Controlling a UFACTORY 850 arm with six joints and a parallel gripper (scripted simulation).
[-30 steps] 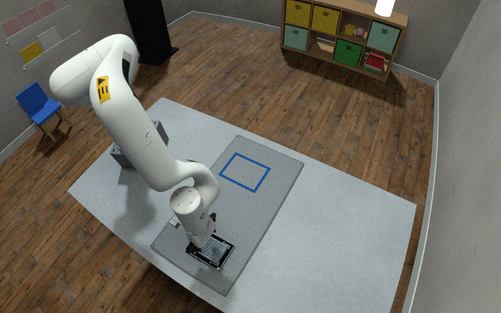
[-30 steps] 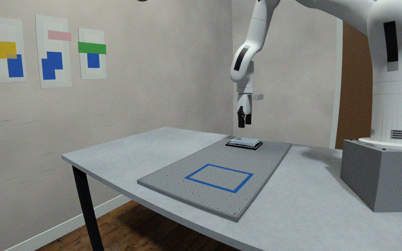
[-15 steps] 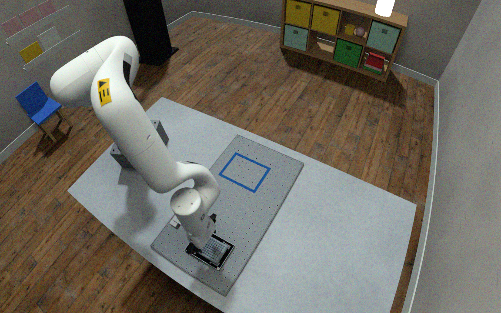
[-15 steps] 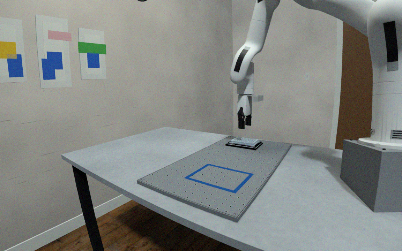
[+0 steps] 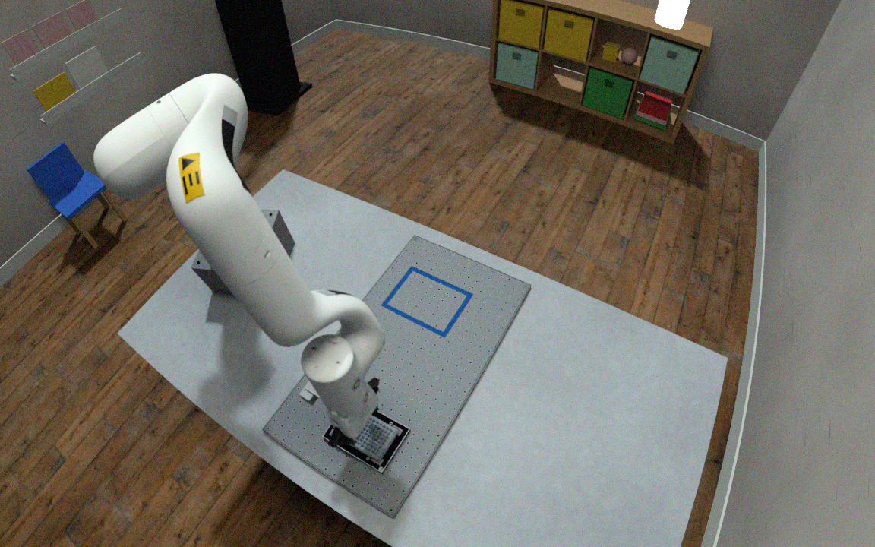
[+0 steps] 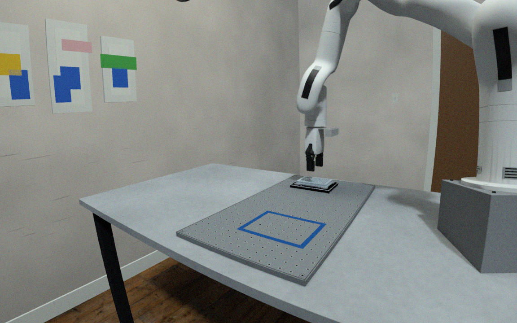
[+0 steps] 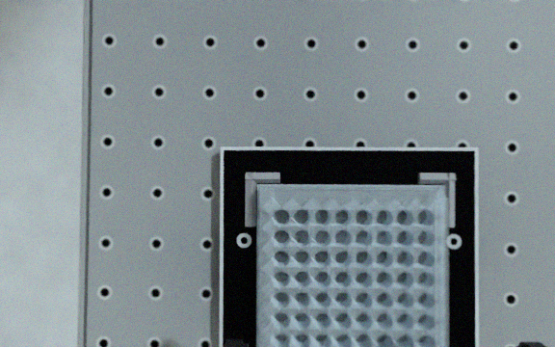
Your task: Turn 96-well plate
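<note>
My hand is 7 cm above the 96-well plate. From my hand the other things lie so: black plate nest N1 (8 cm below).
</note>
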